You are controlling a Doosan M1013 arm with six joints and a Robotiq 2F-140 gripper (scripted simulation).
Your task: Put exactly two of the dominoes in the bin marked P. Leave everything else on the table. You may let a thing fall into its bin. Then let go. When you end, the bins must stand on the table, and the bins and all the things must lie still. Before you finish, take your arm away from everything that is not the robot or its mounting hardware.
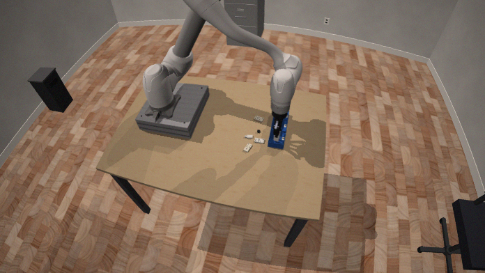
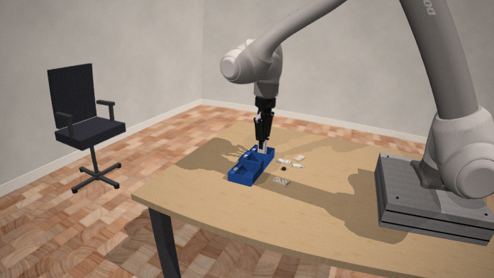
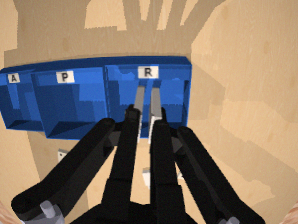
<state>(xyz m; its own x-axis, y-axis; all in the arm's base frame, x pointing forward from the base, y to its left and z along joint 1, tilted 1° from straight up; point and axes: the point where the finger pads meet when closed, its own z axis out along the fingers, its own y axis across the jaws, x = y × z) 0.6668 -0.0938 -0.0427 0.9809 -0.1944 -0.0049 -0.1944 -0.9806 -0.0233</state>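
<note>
Now: the blue bin block 8 cm to the left of my hand, 3 cm below it and 1 cm ahead of it. Also, from my hand: white usb stick 15 cm behind, 5 cm below, 1 cm to the left; small black nut 10 cm behind, 5 cm to the left, 5 cm below; domino 14 cm to the left, 11 cm behind, 4 cm below.
</note>
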